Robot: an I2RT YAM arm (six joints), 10 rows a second.
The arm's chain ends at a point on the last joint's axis. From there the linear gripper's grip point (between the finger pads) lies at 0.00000 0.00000 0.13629 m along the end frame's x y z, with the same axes.
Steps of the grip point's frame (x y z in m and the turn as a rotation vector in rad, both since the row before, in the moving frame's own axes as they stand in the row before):
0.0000, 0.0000, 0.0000, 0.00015, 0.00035, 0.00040
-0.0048, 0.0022, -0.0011, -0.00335, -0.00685, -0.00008
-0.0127, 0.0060, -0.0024, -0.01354, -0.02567, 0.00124
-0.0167, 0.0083, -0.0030, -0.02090, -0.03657, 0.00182
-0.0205, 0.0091, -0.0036, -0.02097, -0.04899, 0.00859
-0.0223, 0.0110, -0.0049, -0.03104, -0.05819, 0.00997
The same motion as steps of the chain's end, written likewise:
0.0000, 0.0000, 0.0000, 0.00015, 0.00035, 0.00040
-0.0039, 0.0017, -0.0011, -0.00335, -0.00685, -0.00008
-0.0092, 0.0042, -0.0023, -0.01354, -0.02567, 0.00124
-0.0117, 0.0055, -0.0029, -0.02090, -0.03657, 0.00182
-0.0138, 0.0063, -0.0034, -0.02097, -0.04899, 0.00859
-0.0144, 0.0068, -0.0046, -0.03104, -0.05819, 0.00997

